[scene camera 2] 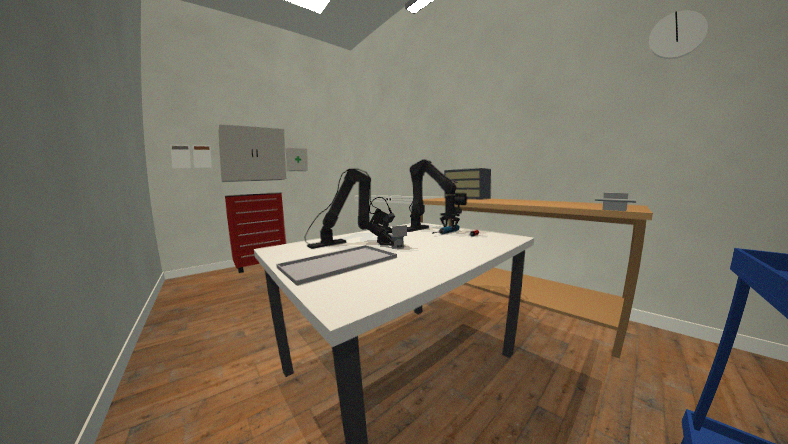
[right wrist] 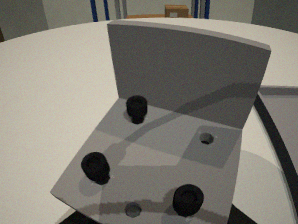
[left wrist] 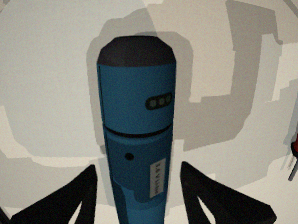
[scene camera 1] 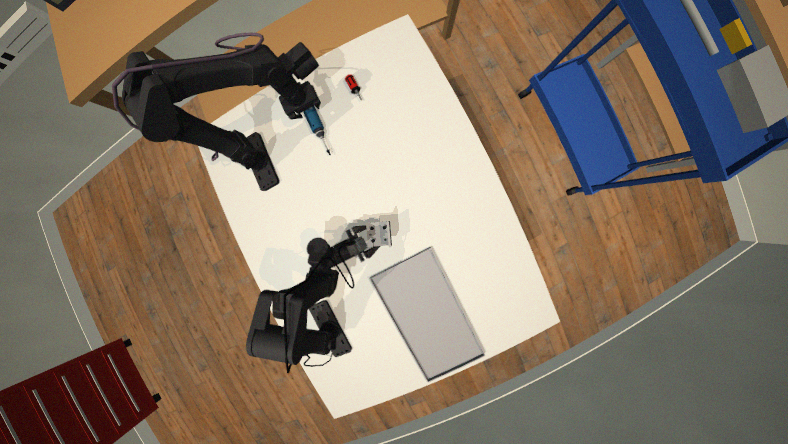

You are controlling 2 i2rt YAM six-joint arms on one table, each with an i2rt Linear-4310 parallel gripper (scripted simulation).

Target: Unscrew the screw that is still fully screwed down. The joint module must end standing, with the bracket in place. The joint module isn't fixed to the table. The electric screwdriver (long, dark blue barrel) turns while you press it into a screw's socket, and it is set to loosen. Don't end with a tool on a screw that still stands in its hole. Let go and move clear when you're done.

Scene:
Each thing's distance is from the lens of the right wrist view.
grey bracket (right wrist: 199, 84): 0.09 m
black screw (right wrist: 188, 196): 0.07 m

